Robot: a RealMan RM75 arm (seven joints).
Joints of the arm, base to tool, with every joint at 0 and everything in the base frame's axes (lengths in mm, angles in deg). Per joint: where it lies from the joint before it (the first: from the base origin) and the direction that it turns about. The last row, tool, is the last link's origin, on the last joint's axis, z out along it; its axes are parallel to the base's.
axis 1: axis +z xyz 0 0 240.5
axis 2: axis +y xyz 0 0 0
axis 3: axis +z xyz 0 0 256
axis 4: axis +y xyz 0 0 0
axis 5: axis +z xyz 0 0 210
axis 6: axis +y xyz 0 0 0
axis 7: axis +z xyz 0 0 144
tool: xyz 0 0 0
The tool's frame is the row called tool.
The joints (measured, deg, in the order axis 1, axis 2, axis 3, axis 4, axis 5, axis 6, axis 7), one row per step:
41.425, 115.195, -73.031, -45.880, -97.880, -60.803, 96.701
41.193, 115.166, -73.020, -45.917, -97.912, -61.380, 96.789
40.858, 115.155, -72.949, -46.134, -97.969, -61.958, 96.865
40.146, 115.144, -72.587, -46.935, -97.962, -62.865, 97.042
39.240, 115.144, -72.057, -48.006, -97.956, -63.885, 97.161
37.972, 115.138, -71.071, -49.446, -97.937, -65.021, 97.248
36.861, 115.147, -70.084, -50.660, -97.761, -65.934, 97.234
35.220, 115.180, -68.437, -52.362, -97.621, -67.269, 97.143
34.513, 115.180, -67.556, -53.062, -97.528, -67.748, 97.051
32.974, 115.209, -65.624, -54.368, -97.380, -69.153, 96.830
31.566, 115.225, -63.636, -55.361, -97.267, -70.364, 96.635
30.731, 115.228, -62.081, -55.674, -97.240, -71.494, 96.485
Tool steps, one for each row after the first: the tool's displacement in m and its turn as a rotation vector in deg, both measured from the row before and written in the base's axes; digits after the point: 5 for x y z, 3 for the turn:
0.00135, -0.00178, -0.00022, -0.515, 0.061, -0.066
0.00136, -0.00185, 0.00028, -0.396, 0.090, -0.026
0.00150, -0.00250, 0.00243, -0.229, 0.426, 0.007
0.00181, -0.00280, 0.00351, -0.062, 0.510, 0.071
0.00319, -0.00295, 0.00602, 0.374, 0.747, -0.089
0.00285, -0.00234, 0.00581, 0.528, 0.800, -0.126
0.00513, -0.00350, 0.00899, 0.929, 1.068, -0.273
0.00263, -0.00110, 0.00470, 0.645, 0.505, -0.212
0.00651, -0.00373, 0.00928, 1.000, 1.056, -0.467
0.00729, -0.00343, 0.00903, 1.088, 0.982, -0.718
0.00563, -0.00284, 0.00570, 0.456, 0.765, -0.583

